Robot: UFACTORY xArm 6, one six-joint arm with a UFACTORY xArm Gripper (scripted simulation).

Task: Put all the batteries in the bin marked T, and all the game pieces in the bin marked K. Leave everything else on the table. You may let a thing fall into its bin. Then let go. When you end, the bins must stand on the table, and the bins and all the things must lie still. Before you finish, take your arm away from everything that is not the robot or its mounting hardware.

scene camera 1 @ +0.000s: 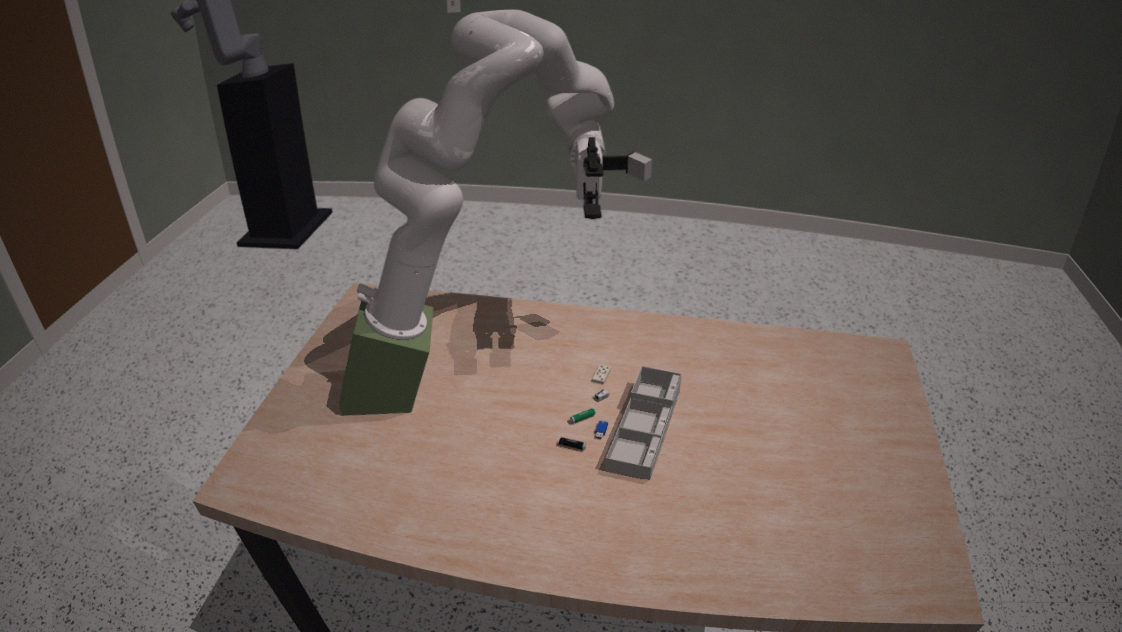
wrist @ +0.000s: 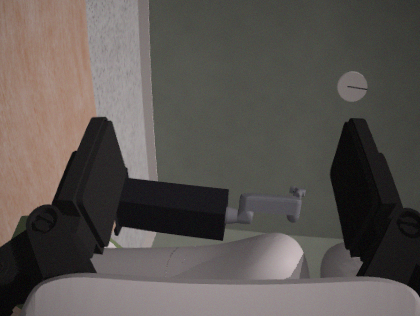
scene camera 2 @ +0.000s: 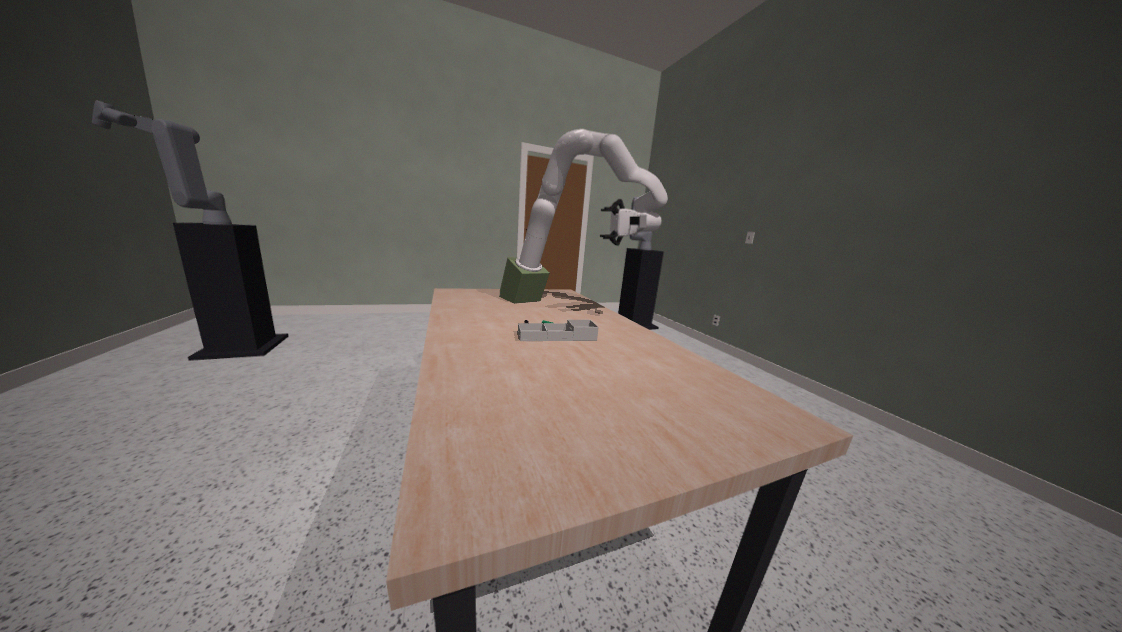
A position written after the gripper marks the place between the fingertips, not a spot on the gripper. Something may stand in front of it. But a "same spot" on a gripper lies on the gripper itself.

gripper: scene camera 1 594, 196; wrist; scene camera 2
same spot on gripper: [wrist: 80, 219] = [scene camera 2: 611, 237]
